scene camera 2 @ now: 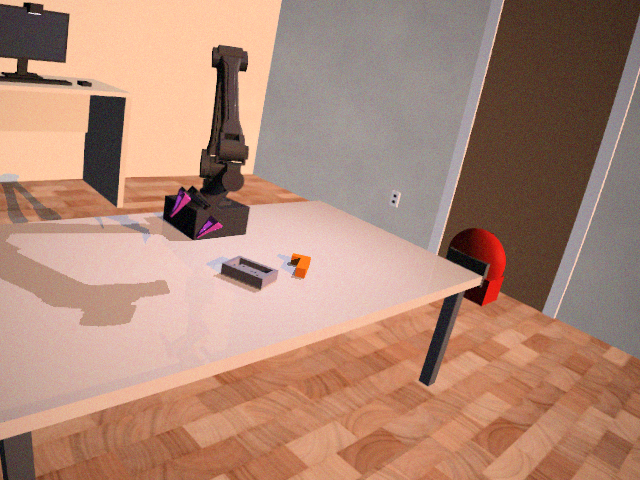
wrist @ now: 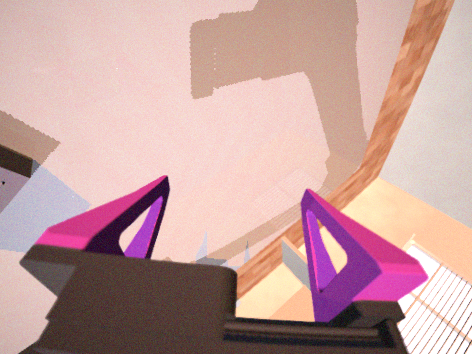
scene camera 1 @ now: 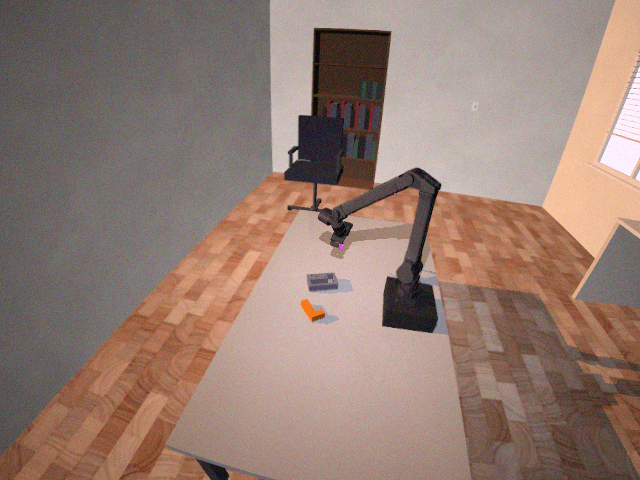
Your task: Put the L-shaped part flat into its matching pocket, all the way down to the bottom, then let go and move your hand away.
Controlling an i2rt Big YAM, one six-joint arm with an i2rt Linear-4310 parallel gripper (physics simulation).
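Frame: origin at the arm's base, x down, y left, z ahead, level; centimetres.
Where they show: gripper, between the fingertips: point(scene camera 2: 183, 227) point(wrist: 236, 188) point(scene camera 1: 343, 240); arm's base, origin of its link: point(scene camera 1: 405, 295).
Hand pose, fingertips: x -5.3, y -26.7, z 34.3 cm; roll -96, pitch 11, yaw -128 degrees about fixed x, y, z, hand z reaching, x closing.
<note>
Things, the pixels of their centre, and the offset from my fingertips. Level surfaces: height alone.
- orange L-shaped part, middle of its body: point(scene camera 2: 298, 265) point(scene camera 1: 312, 309) dz +4.1, dx +13.6, dy +39.2 cm
- grey pocket block, middle of its body: point(scene camera 2: 249, 272) point(scene camera 1: 322, 281) dz +5.2, dx +13.3, dy +20.2 cm
- table, height of its surface: dx +15.1 cm
The orange L-shaped part point(scene camera 1: 311, 312) point(scene camera 2: 303, 265) lies on the table, a short way from the grey pocket block point(scene camera 1: 323, 288) point(scene camera 2: 240, 276); the two are apart. The block has a recess in its top, and a corner of the block point(wrist: 15, 161) shows at the left edge of the wrist view. My gripper point(scene camera 1: 338, 247) point(scene camera 2: 185, 226) point(wrist: 236, 188) is open, with its pink fingers wide apart and no object between them. It hangs above the table, beyond the block in scene camera 1. The L-shaped part does not show in the wrist view.
The arm's black base point(scene camera 1: 409, 310) point(scene camera 2: 221, 222) stands on the table point(scene camera 1: 330, 403) point(scene camera 2: 356, 304), at the right edge in scene camera 1. An office chair point(scene camera 1: 319, 142) stands beyond the table's far end. The arm's shadow falls across the table top.
</note>
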